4 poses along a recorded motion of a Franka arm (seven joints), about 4.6 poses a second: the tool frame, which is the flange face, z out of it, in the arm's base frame.
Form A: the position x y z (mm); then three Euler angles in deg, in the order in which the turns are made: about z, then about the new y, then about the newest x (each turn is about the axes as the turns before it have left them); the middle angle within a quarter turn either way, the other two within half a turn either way.
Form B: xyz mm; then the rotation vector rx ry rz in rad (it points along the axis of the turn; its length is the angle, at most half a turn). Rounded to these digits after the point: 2 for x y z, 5 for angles.
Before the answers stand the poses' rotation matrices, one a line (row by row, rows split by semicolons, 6 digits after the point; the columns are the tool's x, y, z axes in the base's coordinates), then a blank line. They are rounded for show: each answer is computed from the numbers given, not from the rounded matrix.
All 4 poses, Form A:
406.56, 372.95, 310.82, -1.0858, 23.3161, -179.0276
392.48, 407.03, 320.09, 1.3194, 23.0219, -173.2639
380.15, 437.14, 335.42, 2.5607, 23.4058, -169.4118
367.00, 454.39, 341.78, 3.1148, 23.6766, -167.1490
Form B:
0.918170 -0.025663 -0.395354; -0.017402 -0.999549 0.024467; -0.395804 -0.015585 -0.918203
0.920111 -0.022994 -0.390981; 0.021192 -0.993890 0.108323; -0.391083 -0.107954 -0.914002
0.916798 -0.029003 -0.398297; 0.041001 -0.985253 0.166120; -0.397241 -0.168629 -0.902089
0.914474 -0.036209 -0.403022; 0.049763 -0.978365 0.200814; -0.401574 -0.203695 -0.892887

406.56, 372.95, 310.82, -3.05662, 0.03432, 0.63043
392.48, 407.03, 320.09, -2.96965, 0.00140, 0.60670
380.15, 437.14, 335.42, -2.90686, -0.00917, 0.60789
367.00, 454.39, 341.78, -2.86921, -0.01027, 0.60981

